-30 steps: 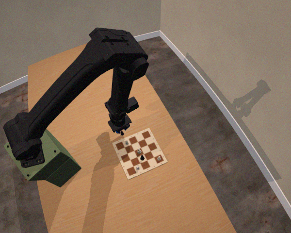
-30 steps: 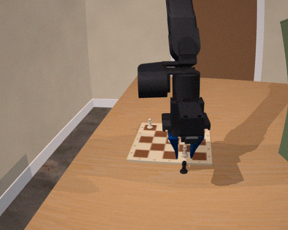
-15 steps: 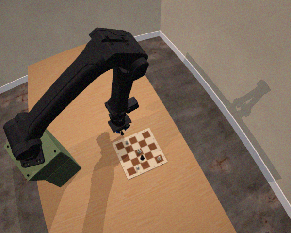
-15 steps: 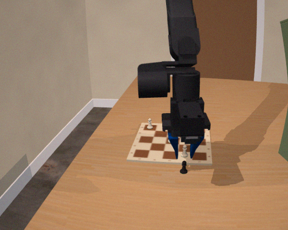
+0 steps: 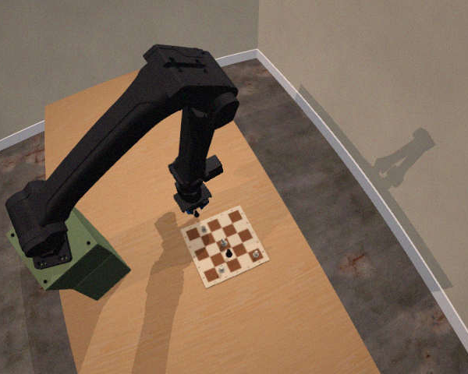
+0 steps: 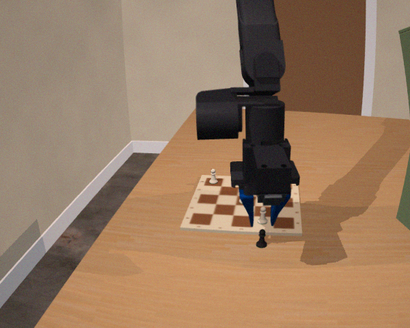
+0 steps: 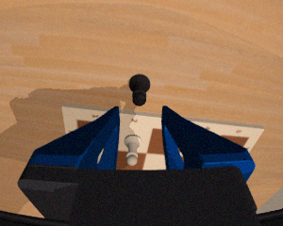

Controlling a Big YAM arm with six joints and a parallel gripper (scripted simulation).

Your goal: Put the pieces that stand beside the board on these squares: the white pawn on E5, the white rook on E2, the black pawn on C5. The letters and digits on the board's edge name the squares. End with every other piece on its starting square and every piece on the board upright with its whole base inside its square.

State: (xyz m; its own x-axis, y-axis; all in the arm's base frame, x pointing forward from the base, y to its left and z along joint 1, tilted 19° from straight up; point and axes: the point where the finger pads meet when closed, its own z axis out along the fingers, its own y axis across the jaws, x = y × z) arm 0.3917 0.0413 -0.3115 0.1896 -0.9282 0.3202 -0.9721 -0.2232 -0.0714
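Right now my hand is 3 cm above the black pawn. Round my hand: tall black piece 5 cm ahead, 17 cm to the right, 2 cm below; tall white piece 5 cm ahead, 13 cm to the right, 3 cm below; chessboard 4 cm ahead, 13 cm to the right, 4 cm below.
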